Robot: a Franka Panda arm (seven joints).
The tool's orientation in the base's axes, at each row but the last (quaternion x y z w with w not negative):
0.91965 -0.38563 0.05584 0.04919
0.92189 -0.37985 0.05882 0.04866
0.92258 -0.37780 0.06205 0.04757
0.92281 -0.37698 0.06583 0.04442
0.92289 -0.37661 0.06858 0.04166
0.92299 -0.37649 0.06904 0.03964
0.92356 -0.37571 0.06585 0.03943
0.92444 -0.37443 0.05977 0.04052
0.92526 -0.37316 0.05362 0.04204
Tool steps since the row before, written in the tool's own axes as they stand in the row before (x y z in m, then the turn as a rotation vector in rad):
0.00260 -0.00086 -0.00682 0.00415 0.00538 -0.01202
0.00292 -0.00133 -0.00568 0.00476 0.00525 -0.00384
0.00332 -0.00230 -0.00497 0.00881 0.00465 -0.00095
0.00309 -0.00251 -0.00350 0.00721 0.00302 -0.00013
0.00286 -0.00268 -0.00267 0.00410 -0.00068 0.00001
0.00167 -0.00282 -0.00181 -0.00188 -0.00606 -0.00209
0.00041 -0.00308 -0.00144 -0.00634 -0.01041 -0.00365
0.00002 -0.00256 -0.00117 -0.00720 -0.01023 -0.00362
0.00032 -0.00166 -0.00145 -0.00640 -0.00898 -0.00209
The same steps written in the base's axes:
0.00198 -0.00032 0.00707 -0.00173 -0.00507 0.01273
0.00259 -0.00033 0.00598 -0.00063 -0.00650 0.00472
0.00357 0.00001 0.00531 0.00288 -0.00926 0.00245
0.00364 0.00012 0.00385 0.00297 -0.00711 0.00134
0.00365 0.00028 0.00302 0.00338 -0.00234 0.00062
0.00298 0.00109 0.00199 0.00271 0.00588 0.00164
0.00231 0.00209 0.00141 0.00245 0.01225 0.00240
0.00171 0.00196 0.00108 0.00171 0.01271 0.00226
0.00128 0.00114 0.00142 0.00152 0.01108 0.00090

